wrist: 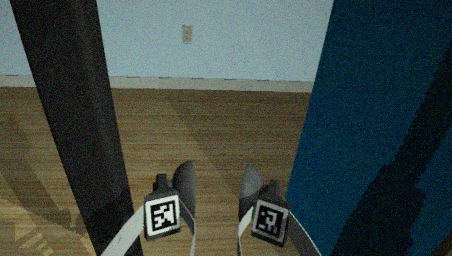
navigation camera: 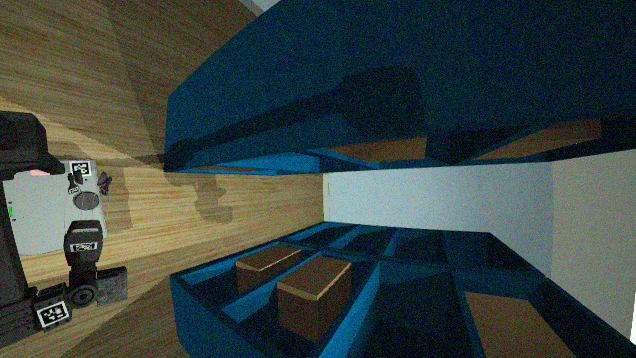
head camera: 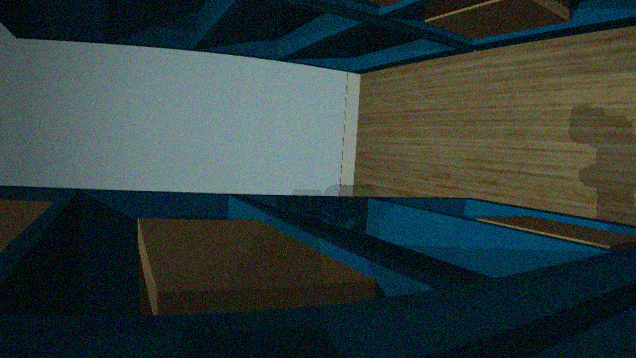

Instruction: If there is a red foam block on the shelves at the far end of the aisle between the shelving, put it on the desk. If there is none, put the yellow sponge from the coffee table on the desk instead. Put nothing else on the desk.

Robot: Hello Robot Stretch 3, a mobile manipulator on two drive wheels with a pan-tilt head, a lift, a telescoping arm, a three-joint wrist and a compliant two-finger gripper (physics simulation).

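Where they show: gripper, fingertip midpoint: [navigation camera: 92, 170]; robot's base, origin of the base link: [navigation camera: 86, 199].
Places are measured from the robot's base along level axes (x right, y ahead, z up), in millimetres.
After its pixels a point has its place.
Note:
Blue shelving stands on both sides of a narrow aisle: one unit [head camera: 240, 332] {z 1212, x -99, y 347 mm} [navigation camera: 290, 55] {z 978, x -338, y 375 mm} [wrist: 365, 90] and, opposite it, another unit [navigation camera: 186, 312] {z 224, x 648, y 259 mm}. No red foam block shows in the shelf compartments in view; several are dark and their insides are hard to see. The desk, the coffee table and the yellow sponge do not show. My gripper [navigation camera: 90, 182] {z 547, x -96, y 30 mm} [wrist: 217, 181] {z 547, x -96, y 30 mm} is open and empty. In the wrist view it hangs over wooden floor, left of the blue panel.
Brown boxes [head camera: 250, 260] [navigation camera: 315, 295] stand in shelf compartments. A pale wall [head camera: 175, 120] {z 1035, x 368, y 2171 mm} [navigation camera: 425, 200] {z 1287, x 414, y 2165 mm} [wrist: 145, 45] shows beyond the wooden floor [head camera: 450, 140] {z 1, x 255, y 1381 mm} [navigation camera: 270, 195] {z 1, x 188, y 1184 mm}. A dark post [wrist: 80, 110] stands left of the fingers. A pink patch [navigation camera: 40, 173] {z 161, x -121, y -109 mm} shows on my base.

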